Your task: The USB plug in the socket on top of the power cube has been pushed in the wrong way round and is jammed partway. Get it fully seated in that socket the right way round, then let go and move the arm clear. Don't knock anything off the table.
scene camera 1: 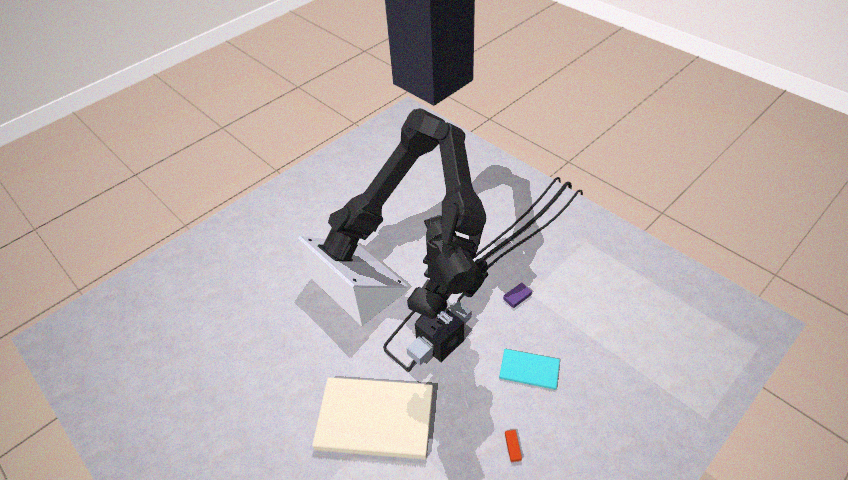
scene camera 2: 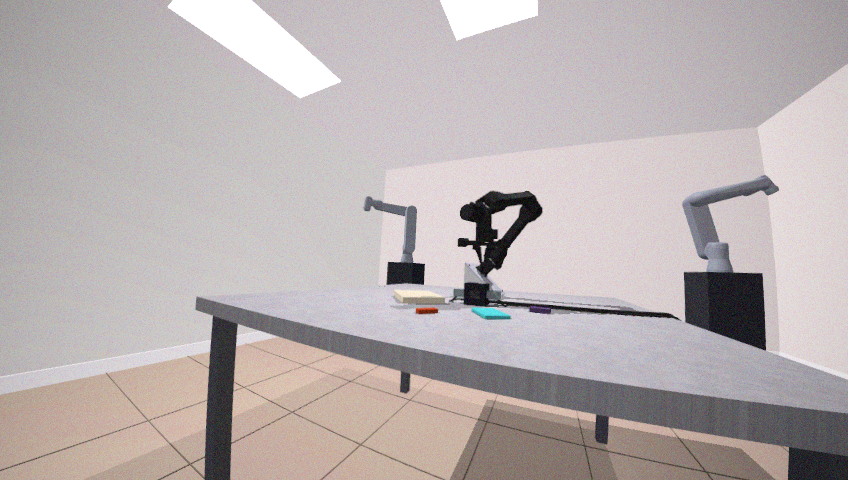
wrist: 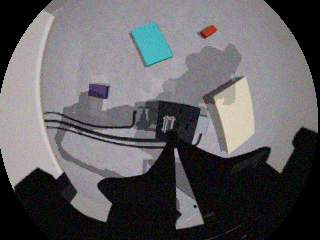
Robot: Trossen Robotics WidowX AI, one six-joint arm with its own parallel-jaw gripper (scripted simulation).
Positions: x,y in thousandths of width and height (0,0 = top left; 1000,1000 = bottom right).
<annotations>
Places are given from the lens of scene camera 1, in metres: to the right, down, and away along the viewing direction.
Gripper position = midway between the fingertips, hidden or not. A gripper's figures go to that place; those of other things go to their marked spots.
my gripper (scene camera 1: 523,626): 0.04, 0.13, 1.23
cream pad (scene camera 1: 463,874): -0.06, 0.36, 1.18
cyan card (scene camera 1: 640,774): 0.25, 0.28, 1.25
black power cube (scene camera 1: 525,705): 0.04, 0.21, 1.24
</annotations>
